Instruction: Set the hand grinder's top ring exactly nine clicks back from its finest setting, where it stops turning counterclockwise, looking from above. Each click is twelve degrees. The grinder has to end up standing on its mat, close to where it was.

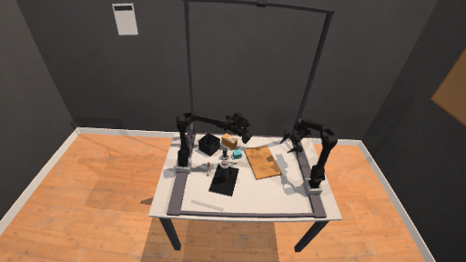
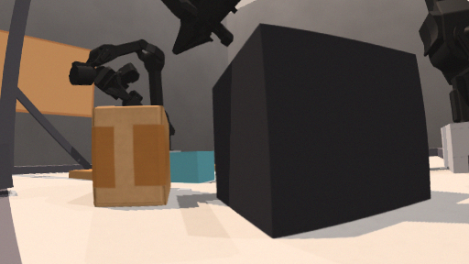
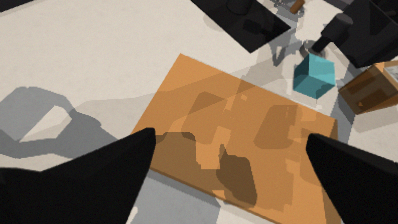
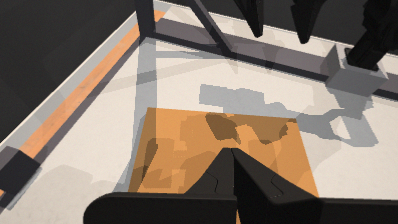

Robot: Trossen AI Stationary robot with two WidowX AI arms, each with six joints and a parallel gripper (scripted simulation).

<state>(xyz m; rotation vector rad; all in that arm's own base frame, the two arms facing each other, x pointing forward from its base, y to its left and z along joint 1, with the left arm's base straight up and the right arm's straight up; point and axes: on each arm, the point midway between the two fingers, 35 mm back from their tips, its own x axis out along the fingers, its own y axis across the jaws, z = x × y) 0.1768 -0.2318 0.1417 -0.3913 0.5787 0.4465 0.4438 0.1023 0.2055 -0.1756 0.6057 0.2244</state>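
Now: right hand 200 mm short of the grey top ring, 120 mm to the left of it and 110 mm above it. The rest, counted from my right hand: black mat: 210 mm ahead, 110 mm to the right, 260 mm below; then teal block: 30 mm behind, 60 mm to the right, 240 mm below; then orange board: 10 mm behind, 140 mm to the left, 260 mm below.
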